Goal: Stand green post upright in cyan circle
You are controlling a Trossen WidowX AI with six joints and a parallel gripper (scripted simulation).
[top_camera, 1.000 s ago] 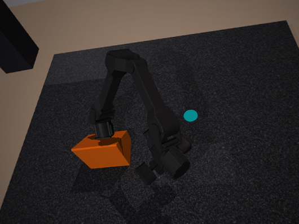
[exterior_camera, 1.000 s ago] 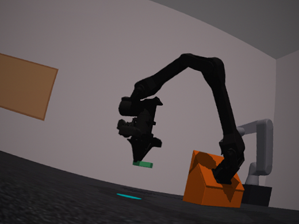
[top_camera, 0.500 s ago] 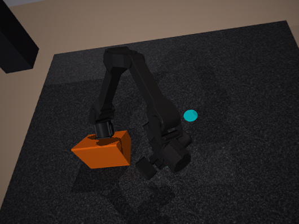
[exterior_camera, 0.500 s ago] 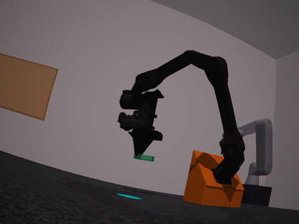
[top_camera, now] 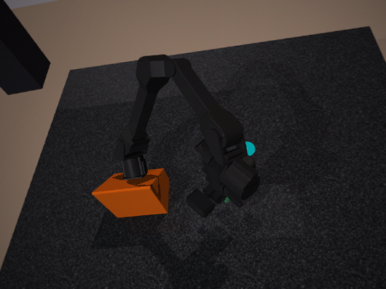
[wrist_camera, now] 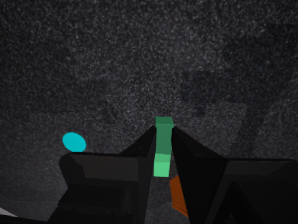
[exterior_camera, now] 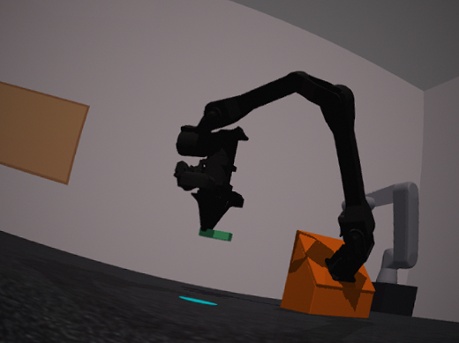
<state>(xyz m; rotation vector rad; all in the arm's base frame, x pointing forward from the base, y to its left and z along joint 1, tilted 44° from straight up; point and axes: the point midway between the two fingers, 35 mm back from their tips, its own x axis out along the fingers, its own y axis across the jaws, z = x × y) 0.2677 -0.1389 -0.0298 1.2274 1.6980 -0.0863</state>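
Right now my gripper tip is 220 mm to the right of the cyan circle, 130 mm above it and 70 mm short of it. Round my gripper tip: green post (20 mm to the left, 20 mm behind).
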